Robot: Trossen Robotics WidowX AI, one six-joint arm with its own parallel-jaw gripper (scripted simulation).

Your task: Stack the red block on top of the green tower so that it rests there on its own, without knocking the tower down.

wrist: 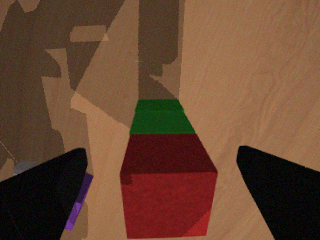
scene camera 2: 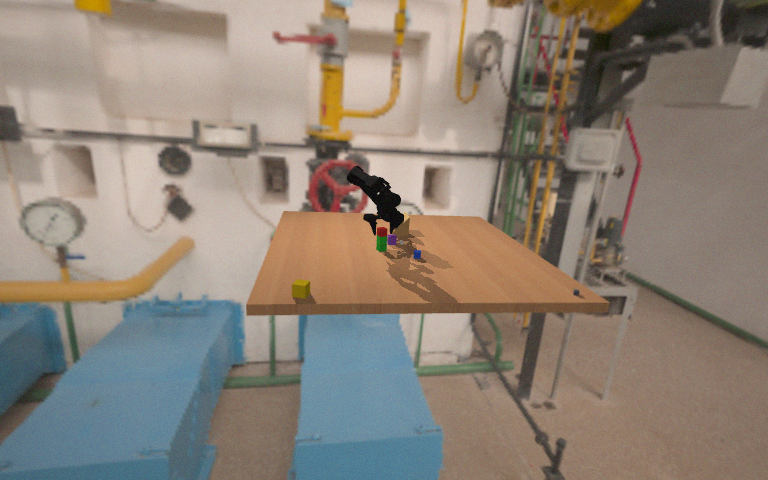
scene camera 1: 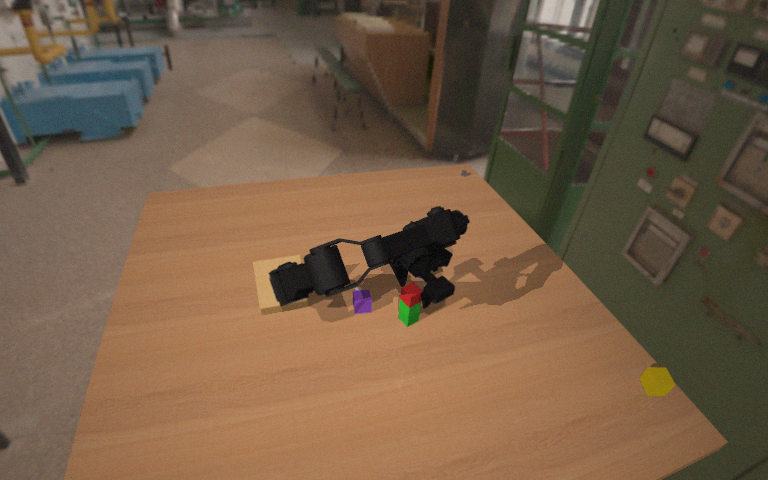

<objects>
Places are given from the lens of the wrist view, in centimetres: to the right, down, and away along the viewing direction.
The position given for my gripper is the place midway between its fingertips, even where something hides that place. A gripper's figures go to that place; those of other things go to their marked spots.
my gripper [wrist: 163, 155]: 0, 2, 10
red block [wrist: 167, 178]: 0, 2, 7
green block [wrist: 147, 122]: -1, 0, 11
The marked spots on the red block and the green block are 5 cm apart.
</objects>
